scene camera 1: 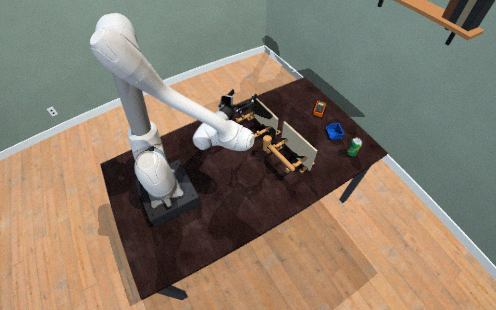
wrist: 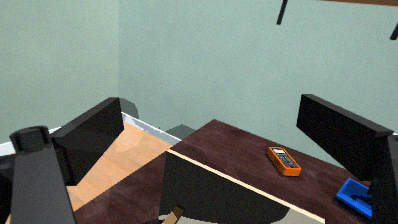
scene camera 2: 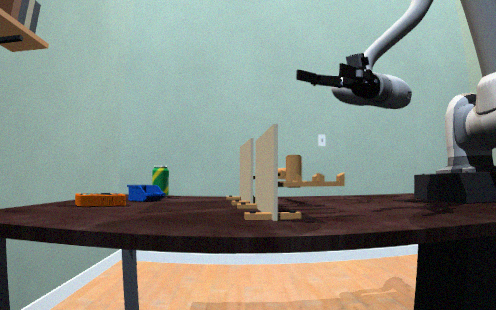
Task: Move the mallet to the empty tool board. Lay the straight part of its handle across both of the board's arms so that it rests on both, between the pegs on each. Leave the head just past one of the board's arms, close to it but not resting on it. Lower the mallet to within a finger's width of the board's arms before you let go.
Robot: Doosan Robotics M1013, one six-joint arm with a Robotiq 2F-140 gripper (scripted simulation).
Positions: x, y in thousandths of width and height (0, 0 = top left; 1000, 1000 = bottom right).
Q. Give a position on a blue bin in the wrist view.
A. At 891, 873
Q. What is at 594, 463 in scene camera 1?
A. A tool board.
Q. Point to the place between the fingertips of the gripper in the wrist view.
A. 529, 502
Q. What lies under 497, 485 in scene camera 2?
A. A tool board.
